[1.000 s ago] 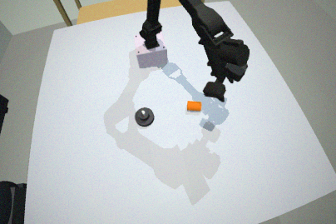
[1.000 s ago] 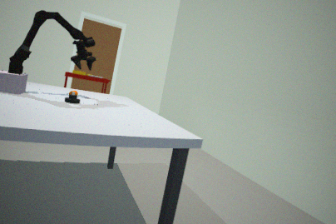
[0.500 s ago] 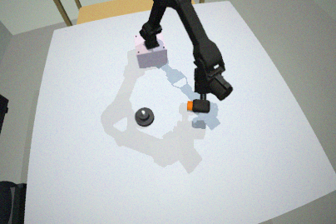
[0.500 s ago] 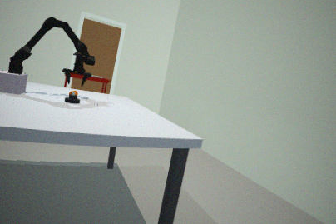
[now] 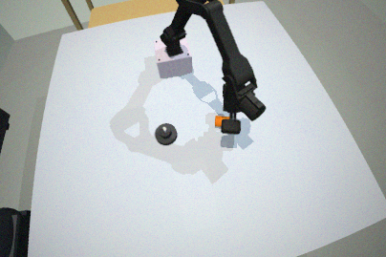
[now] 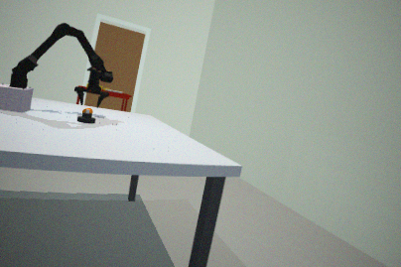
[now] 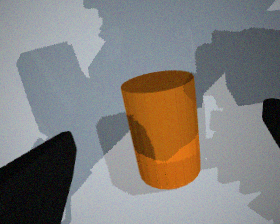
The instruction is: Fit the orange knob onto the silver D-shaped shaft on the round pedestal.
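Right now my gripper tip is 3 cm above the orange knob. The rest, counted from my gripper tip: round dark pedestal 4 cm behind, 23 cm to the right, 2 cm below.
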